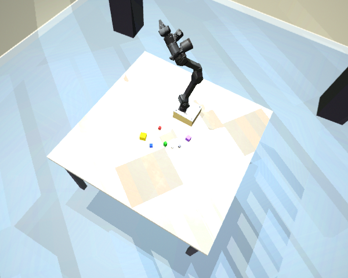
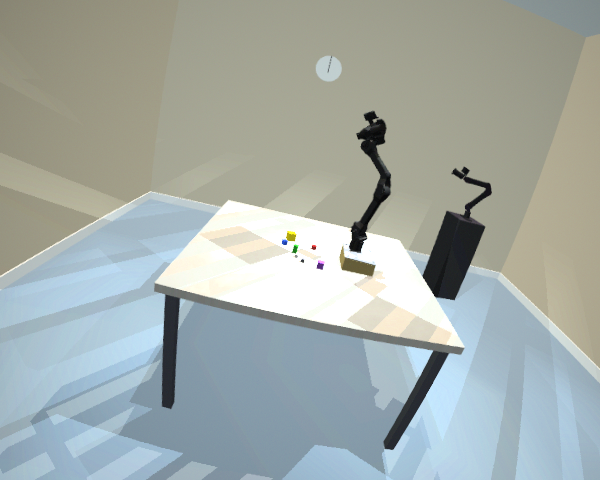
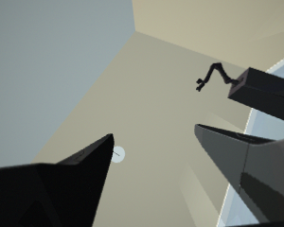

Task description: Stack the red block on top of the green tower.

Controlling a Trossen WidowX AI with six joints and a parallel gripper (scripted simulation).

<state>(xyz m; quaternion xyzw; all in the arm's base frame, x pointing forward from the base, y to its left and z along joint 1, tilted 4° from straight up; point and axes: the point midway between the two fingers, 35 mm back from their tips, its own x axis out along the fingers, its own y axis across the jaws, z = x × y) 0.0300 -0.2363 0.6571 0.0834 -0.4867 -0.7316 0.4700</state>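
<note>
The red block is 22 cm ahead of my gripper tip, 11 cm to the left of it and 76 cm below it. From my gripper tip the other things lie so: purple cube: 21 cm ahead, 35 cm to the left, 75 cm below; yellow cube: 35 cm ahead, 3 cm to the left, 75 cm below; blue cube: 39 cm ahead, 12 cm to the left, 76 cm below.
</note>
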